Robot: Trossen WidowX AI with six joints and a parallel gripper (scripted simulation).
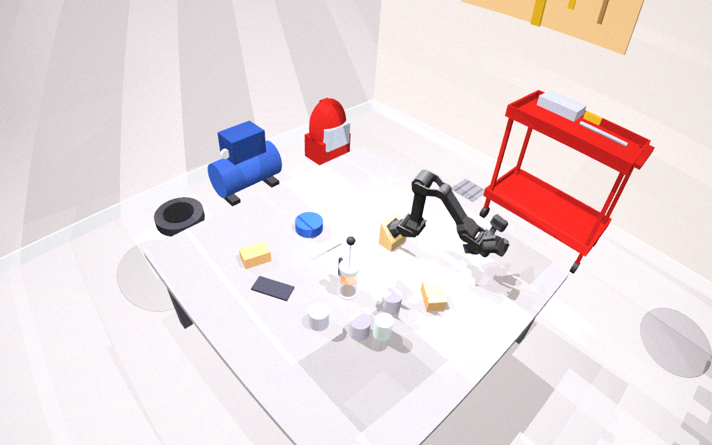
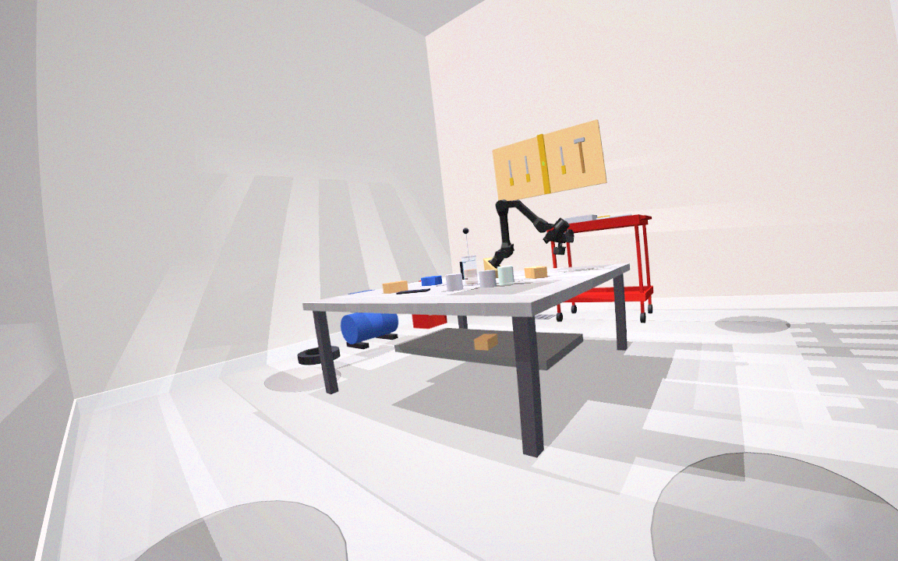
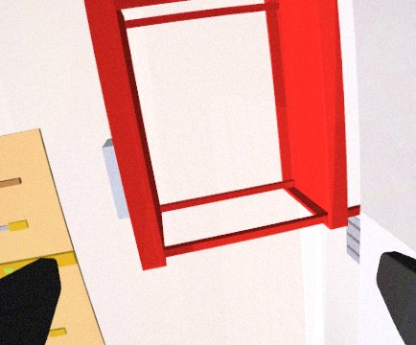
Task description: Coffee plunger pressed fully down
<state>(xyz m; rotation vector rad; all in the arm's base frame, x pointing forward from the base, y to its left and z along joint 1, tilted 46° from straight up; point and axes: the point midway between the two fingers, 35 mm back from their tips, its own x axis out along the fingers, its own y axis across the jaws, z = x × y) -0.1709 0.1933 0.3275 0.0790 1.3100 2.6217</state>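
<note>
My gripper tip is now 53 cm short of the coffee press, 35 cm to the left of it and 5 cm above it. The rest, counted from my gripper tip: pale green cup: 60 cm ahead, 14 cm below, 12 cm to the right; blue disc: 69 cm to the right, 39 cm ahead, 15 cm below; dark flat plate: 72 cm ahead, 55 cm to the right, 17 cm below.
</note>
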